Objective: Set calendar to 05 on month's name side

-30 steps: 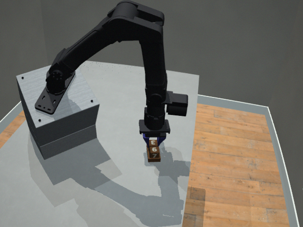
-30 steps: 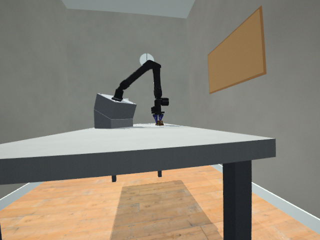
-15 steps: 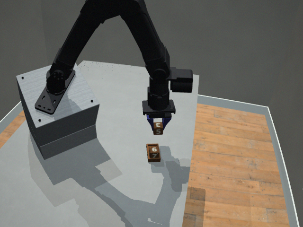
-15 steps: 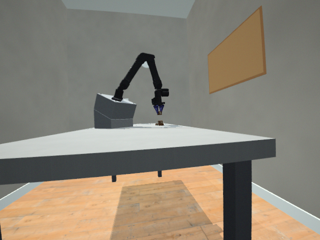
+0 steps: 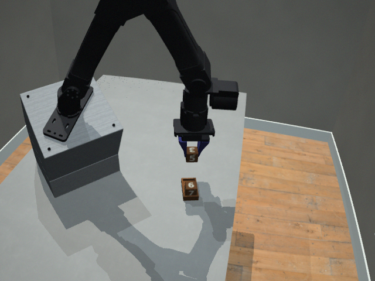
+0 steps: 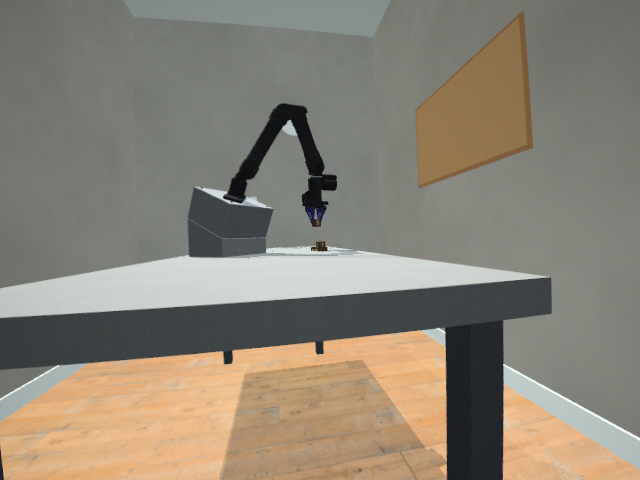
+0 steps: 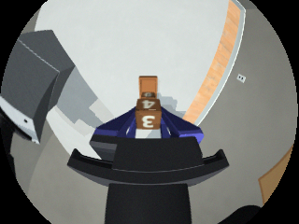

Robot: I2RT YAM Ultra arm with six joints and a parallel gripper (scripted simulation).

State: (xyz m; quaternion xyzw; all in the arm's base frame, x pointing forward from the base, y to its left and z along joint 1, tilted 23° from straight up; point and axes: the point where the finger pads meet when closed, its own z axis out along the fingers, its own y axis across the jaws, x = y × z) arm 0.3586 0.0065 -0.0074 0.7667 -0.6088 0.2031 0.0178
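Right now my hand is 12 cm above the brown tray and 2 cm to the left of it. The rest, counted from my hand: brown wooden cube right at my hand.
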